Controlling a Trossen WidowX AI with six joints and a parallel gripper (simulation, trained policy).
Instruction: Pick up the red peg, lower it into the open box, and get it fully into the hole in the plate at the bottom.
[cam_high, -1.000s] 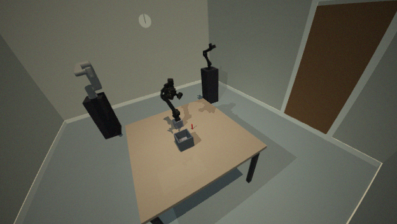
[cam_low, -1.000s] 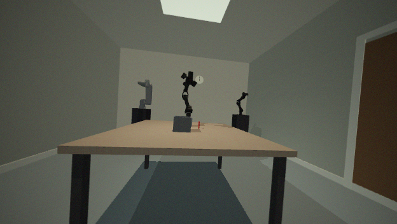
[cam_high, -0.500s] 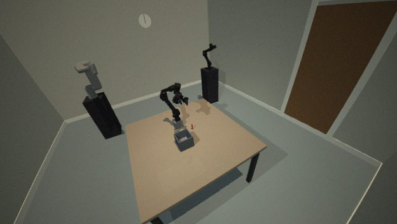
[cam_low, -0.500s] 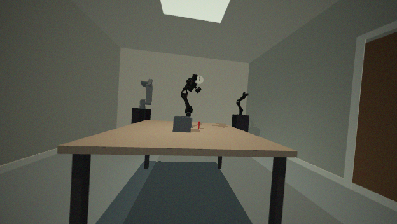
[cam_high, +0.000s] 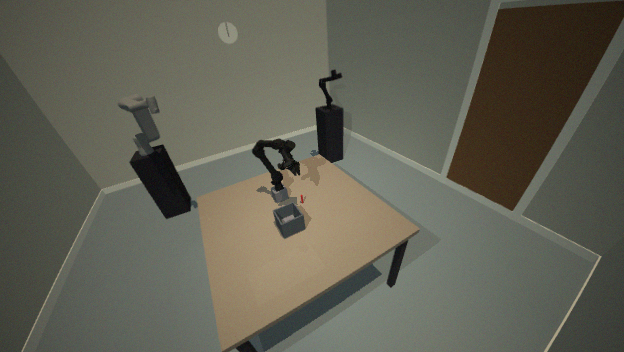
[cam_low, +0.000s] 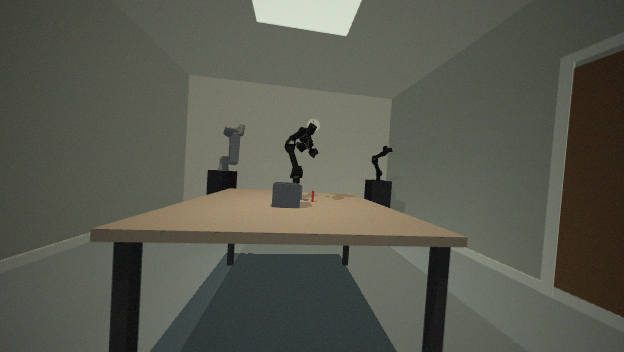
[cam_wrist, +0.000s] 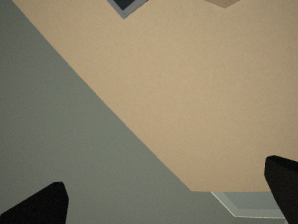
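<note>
Now: the red peg 10 cm behind my gripper tip, 4 cm to the left of it and 30 cm below it.
</note>
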